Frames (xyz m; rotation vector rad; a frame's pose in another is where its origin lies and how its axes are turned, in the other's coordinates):
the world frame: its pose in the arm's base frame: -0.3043 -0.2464 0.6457 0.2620 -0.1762 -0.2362
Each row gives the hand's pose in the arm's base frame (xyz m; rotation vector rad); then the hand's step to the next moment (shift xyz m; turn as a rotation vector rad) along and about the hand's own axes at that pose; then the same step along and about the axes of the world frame.
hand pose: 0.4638 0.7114 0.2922 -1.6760 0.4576 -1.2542
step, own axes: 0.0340 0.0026 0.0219 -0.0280 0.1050 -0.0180
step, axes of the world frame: 0.0386 -0.0043 0.0117 -0.0078 -0.0637 -0.0895
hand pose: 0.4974 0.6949 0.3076 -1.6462 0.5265 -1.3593
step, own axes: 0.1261 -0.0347 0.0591 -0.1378 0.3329 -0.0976
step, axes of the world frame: 0.1109 -0.0112 0.0904 -0.0846 -0.1984 -0.3046
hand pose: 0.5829 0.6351 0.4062 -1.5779 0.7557 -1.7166
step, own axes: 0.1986 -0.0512 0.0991 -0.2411 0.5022 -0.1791
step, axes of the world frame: 0.1382 -0.0524 0.1733 -0.1665 -0.2880 -0.4814
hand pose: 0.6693 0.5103 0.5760 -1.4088 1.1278 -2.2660
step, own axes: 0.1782 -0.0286 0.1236 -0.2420 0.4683 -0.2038
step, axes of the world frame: 0.0779 -0.0820 0.1872 -0.1864 -0.2530 -0.4697
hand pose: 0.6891 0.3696 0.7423 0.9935 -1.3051 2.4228
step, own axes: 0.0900 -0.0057 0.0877 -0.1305 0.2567 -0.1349
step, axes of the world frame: 0.0100 -0.0520 0.1141 -0.1196 -0.1260 -0.2663
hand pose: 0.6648 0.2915 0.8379 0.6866 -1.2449 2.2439
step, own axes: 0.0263 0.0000 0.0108 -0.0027 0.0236 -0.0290
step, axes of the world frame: -0.0128 -0.0025 0.0253 -0.0251 0.0007 -0.0278
